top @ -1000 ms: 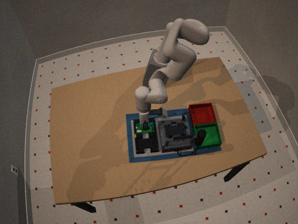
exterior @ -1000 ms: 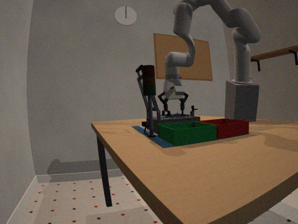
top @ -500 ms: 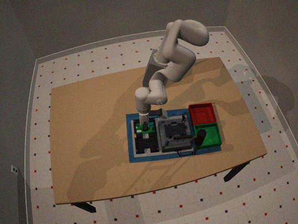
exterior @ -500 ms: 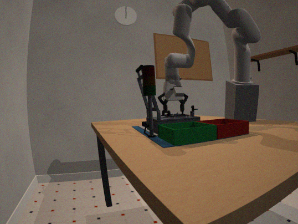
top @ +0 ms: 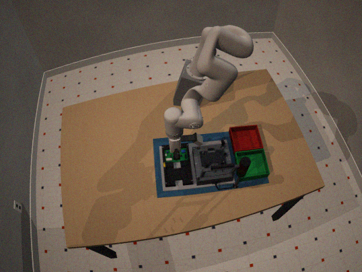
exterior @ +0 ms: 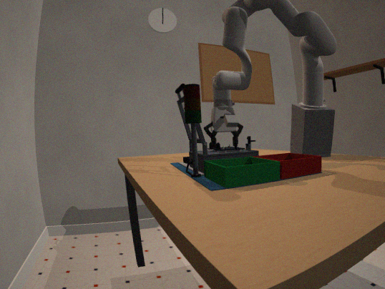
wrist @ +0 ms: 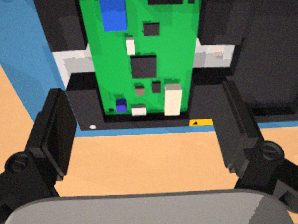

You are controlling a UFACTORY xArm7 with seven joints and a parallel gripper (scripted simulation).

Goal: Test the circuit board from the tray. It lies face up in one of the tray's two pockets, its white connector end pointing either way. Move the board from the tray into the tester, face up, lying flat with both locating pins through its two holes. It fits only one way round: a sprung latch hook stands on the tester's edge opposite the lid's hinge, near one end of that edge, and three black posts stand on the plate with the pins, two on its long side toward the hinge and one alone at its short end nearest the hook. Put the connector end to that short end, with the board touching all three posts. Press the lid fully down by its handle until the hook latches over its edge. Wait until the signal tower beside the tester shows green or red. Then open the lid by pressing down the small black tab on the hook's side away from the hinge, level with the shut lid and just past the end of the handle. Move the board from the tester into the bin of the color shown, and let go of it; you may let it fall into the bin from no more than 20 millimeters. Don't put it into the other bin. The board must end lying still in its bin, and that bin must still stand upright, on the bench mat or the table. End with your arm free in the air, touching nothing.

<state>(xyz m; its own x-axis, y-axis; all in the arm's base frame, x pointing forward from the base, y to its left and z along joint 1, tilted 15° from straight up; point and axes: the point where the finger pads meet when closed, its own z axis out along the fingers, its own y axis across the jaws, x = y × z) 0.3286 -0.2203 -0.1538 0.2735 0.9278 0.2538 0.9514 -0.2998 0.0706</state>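
My gripper is now 50 mm above the green circuit board. From my hand the other things lie so: red bin 370 mm to the left, 60 mm below, 60 mm ahead; then latch hook 220 mm to the left, 60 mm ahead, 20 mm above; then tester lid 220 mm ahead, 110 mm to the left, 110 mm above.
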